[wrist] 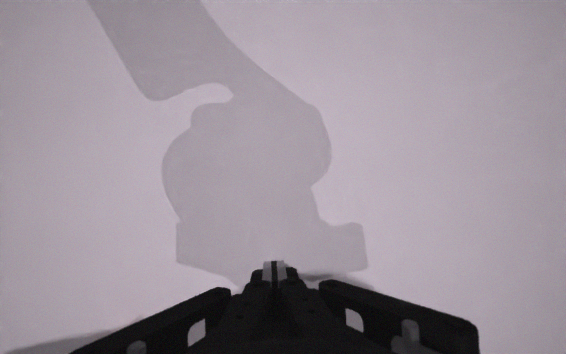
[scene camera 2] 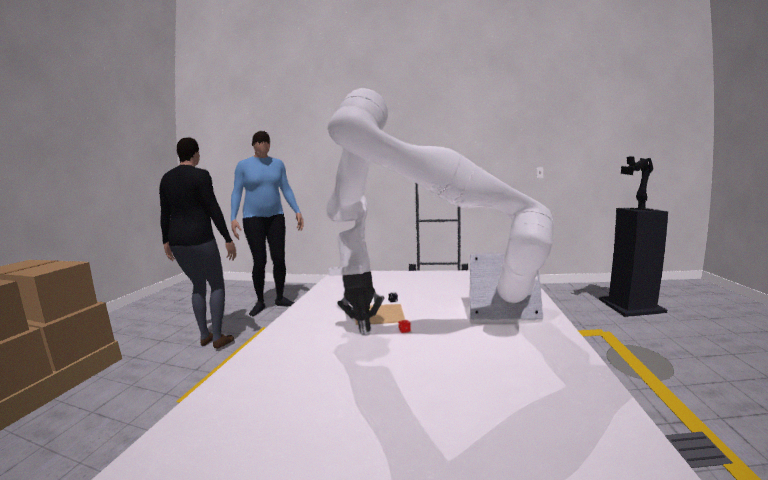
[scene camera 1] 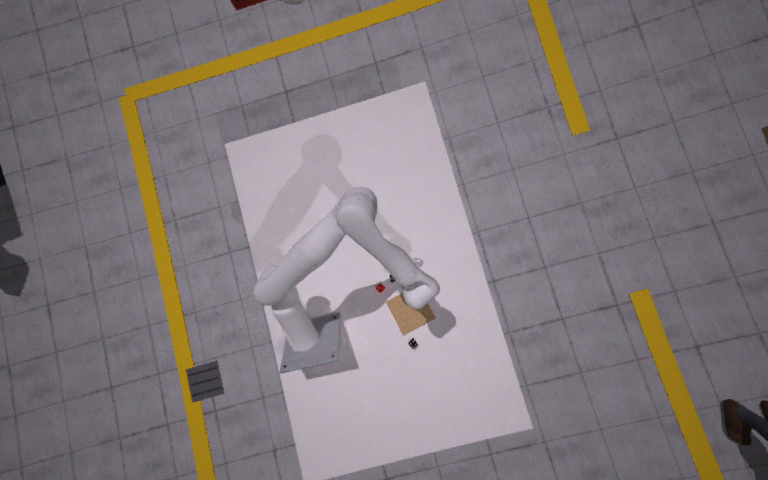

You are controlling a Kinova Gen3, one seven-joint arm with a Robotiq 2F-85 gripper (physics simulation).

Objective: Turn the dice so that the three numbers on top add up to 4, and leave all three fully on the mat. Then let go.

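Places are measured from the arm's base along level axes (x up, y back, z right), in millimetres.
Pixels of known places: gripper, fingertip midpoint: (wrist: 274,275) (scene camera 2: 365,333); arm's base, link origin: (scene camera 2: 513,287) (scene camera 1: 305,339).
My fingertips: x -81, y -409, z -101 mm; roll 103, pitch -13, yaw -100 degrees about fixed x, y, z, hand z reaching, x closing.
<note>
For each thing: its middle in the pictures, then the offset to it from my fingertips. Level surfaces: height alone.
- red die, body centre: (scene camera 2: 404,326) (scene camera 1: 380,288) dx +10, dy +100, dz +25 mm
- black die, body centre: (scene camera 2: 393,297) (scene camera 1: 413,343) dx +10, dy +60, dz +257 mm
- square tan mat, body centre: (scene camera 2: 379,313) (scene camera 1: 410,310) dx -1, dy +25, dz +142 mm
- white table, surface height: dx -3 mm
My gripper (scene camera 2: 364,328) (wrist: 274,275) is shut, its fingertips together with no die between them. It points down low over the white table, in front of the tan mat in the scene camera 2 view. A red die (scene camera 1: 380,288) (scene camera 2: 404,326) lies on the table off the mat, beside the gripper. A black die (scene camera 1: 413,343) (scene camera 2: 393,297) lies on the table off the mat's far side. The square tan mat (scene camera 1: 406,325) (scene camera 2: 391,313) is partly covered by the arm. A third die does not show in these views. The dice's top numbers are too small to read.
The arm's grey base plate (scene camera 1: 317,359) (scene camera 2: 481,288) is bolted to the white table (scene camera 1: 453,390) (scene camera 2: 305,407). Two people (scene camera 2: 189,203) (scene camera 2: 261,186) stand beyond the table, and brown boxes (scene camera 2: 62,294) are stacked at the left.
</note>
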